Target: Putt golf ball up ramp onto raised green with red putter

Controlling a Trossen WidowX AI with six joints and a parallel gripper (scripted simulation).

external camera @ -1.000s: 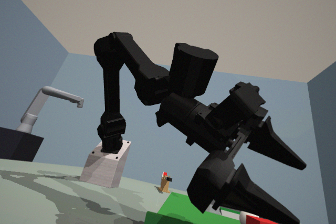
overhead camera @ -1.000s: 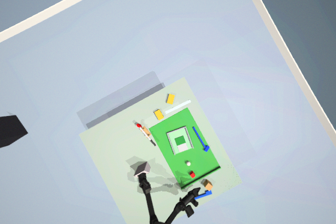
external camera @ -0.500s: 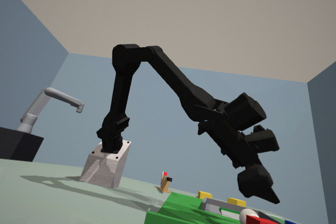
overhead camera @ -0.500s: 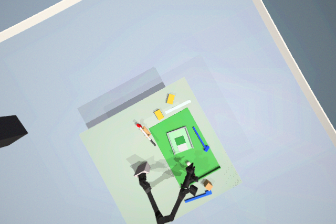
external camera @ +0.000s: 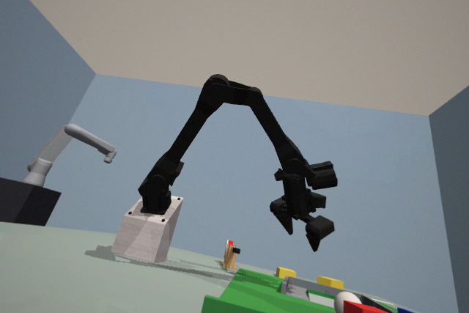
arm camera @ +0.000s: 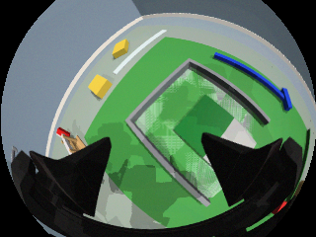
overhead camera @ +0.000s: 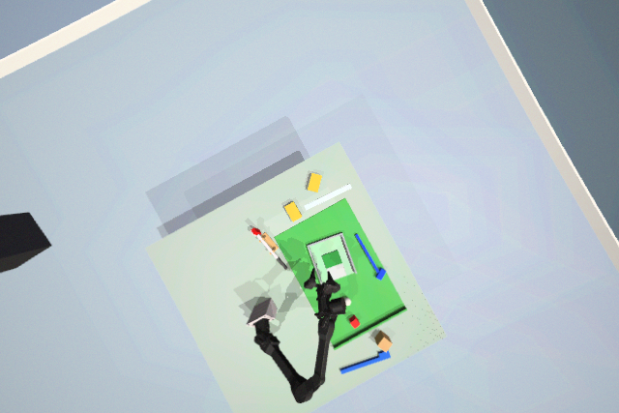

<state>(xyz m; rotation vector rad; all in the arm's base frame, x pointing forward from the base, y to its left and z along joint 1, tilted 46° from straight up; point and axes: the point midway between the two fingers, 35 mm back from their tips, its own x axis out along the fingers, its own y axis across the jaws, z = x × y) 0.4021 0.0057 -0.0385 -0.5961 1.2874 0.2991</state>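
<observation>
My gripper tip is 240 mm to the right of the red putter, 190 mm past it and 60 mm above it. The rest, counted from my gripper tip: small tan stand: 260 mm to the left, 190 mm behind, 90 mm below; white bar: 290 mm to the left, 250 mm ahead, 120 mm below; white golf ball: 270 mm to the right, 100 mm below, 10 mm ahead.
</observation>
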